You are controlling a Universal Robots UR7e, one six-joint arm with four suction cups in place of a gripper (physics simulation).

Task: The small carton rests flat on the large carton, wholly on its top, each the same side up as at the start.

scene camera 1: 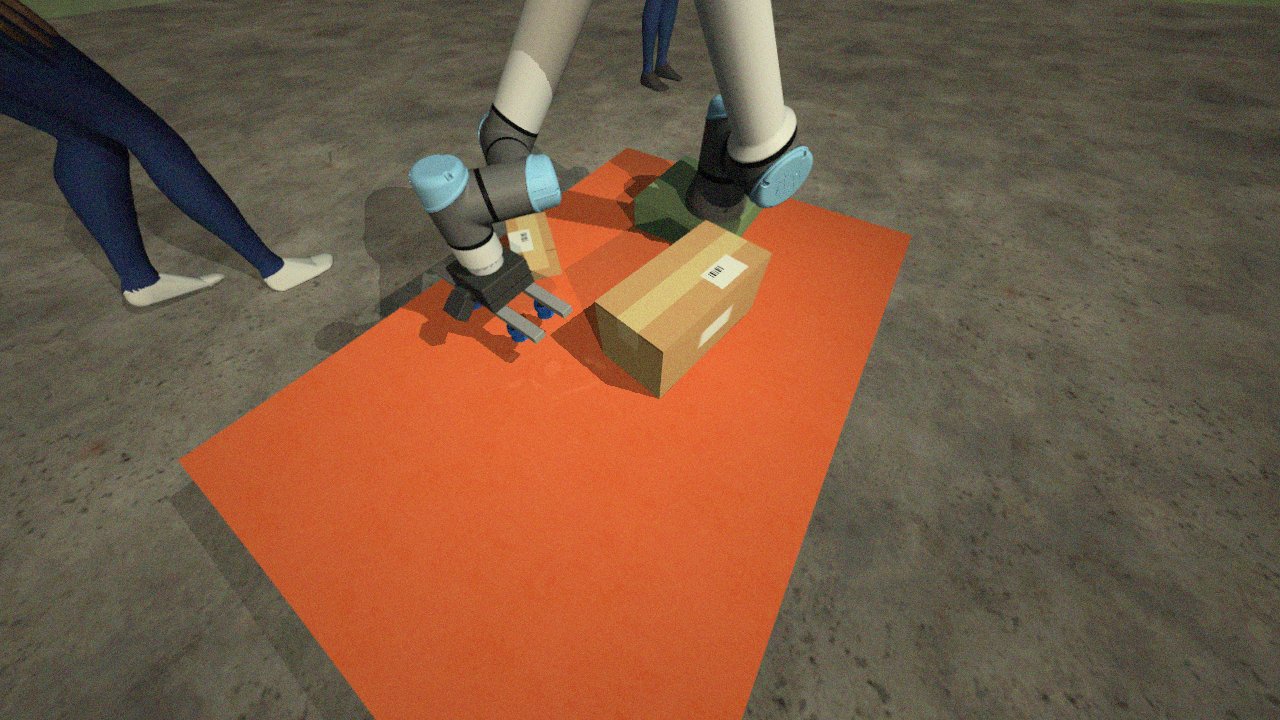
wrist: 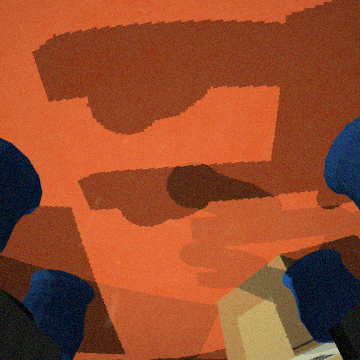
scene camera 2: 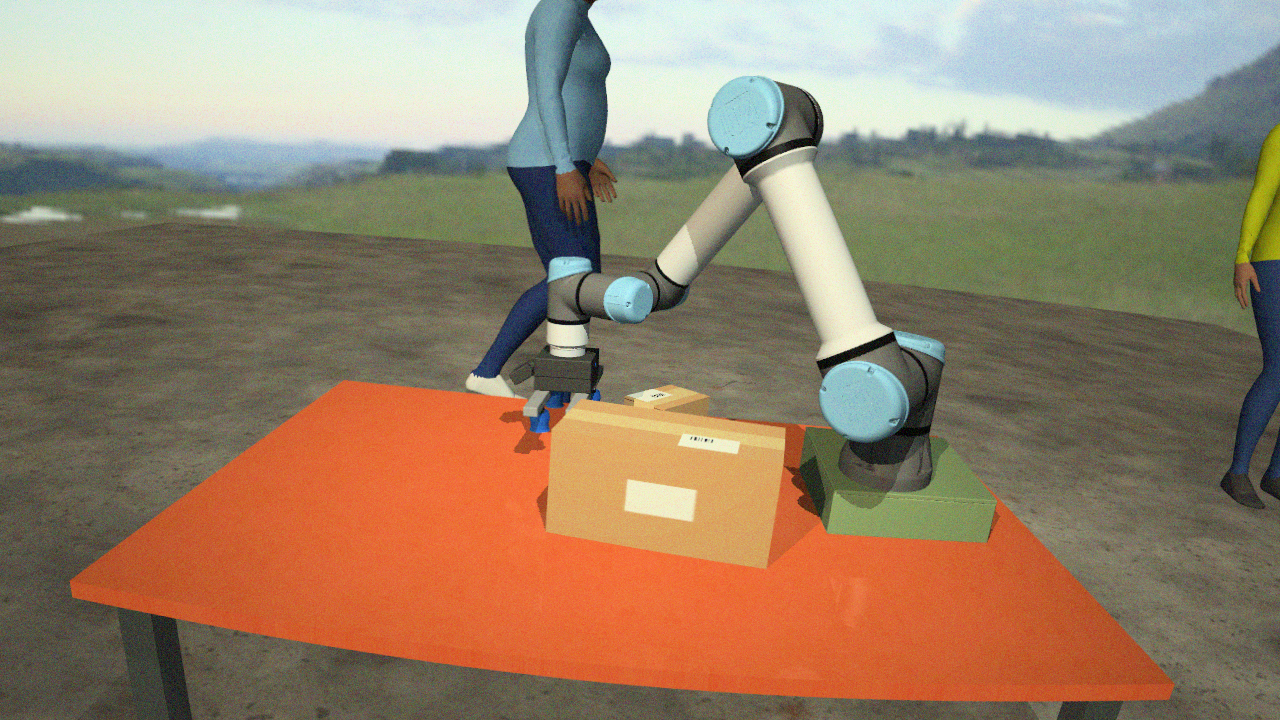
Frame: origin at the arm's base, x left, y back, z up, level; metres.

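Seen in the pictures: hand, its tool point: (scene camera 1: 510, 307) (wrist: 187, 239); arm's base, origin of its link: (scene camera 1: 714, 204) (scene camera 2: 884, 471).
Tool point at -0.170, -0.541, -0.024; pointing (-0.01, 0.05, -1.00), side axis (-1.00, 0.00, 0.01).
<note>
Offsets run from my tool point to a thing's middle, as dx, dy, dz. Level surfaces: height alone.
The small carton {-0.122, +0.176, -0.013} (scene camera 1: 541, 250) (scene camera 2: 675, 400) (wrist: 260, 325) stands on the orange table near its far edge, label up. The large carton {+0.298, +0.198, +0.025} (scene camera 1: 662, 295) (scene camera 2: 662, 465) stands apart from it on the table, barcode label up, its top bare. It partly hides the small carton in scene camera 2. My gripper (scene camera 1: 529, 320) (scene camera 2: 565, 404) (wrist: 185, 235), with four blue suction cups pointing down, hangs low over the table beside the small carton and the end of the large one. Nothing hangs on the cups, so it is open. In the wrist view one cup partly covers the small carton.
The arm's green base block (scene camera 1: 657, 205) (scene camera 2: 904, 519) stands on the table {dz -0.052} (scene camera 1: 537, 537) (scene camera 2: 358, 537) (wrist: 150, 150) beyond one end of the large carton. A person in blue (scene camera 1: 98, 161) (scene camera 2: 563, 89) stands close behind the table by the gripper. Another person (scene camera 1: 660, 44) (scene camera 2: 1266, 223) stands farther off.
</note>
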